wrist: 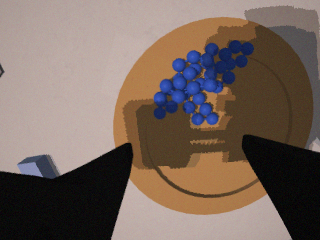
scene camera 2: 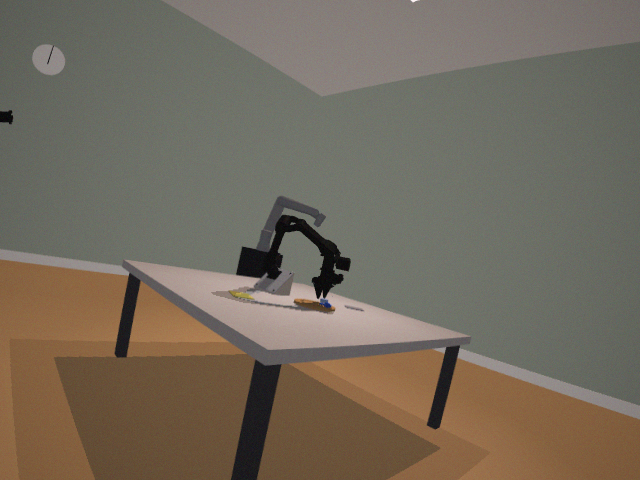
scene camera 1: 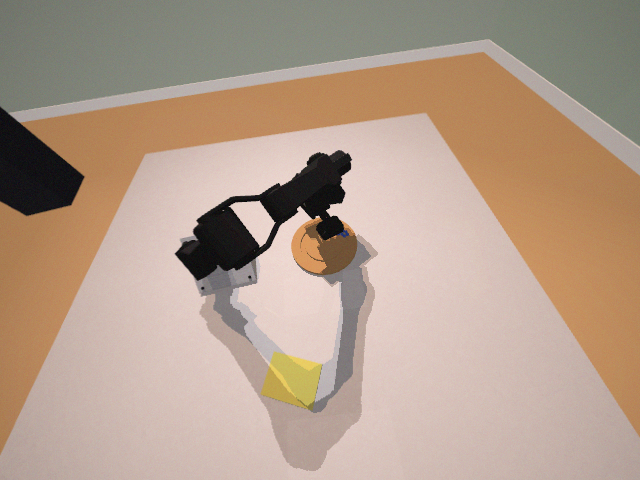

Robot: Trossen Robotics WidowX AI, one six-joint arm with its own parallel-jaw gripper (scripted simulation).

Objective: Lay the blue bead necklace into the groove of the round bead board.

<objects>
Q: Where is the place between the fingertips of the gripper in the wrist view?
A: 188,145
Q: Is the gripper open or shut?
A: Open.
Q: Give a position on a round bead board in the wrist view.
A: At 207,156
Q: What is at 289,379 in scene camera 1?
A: A flat yellow square.
</objects>
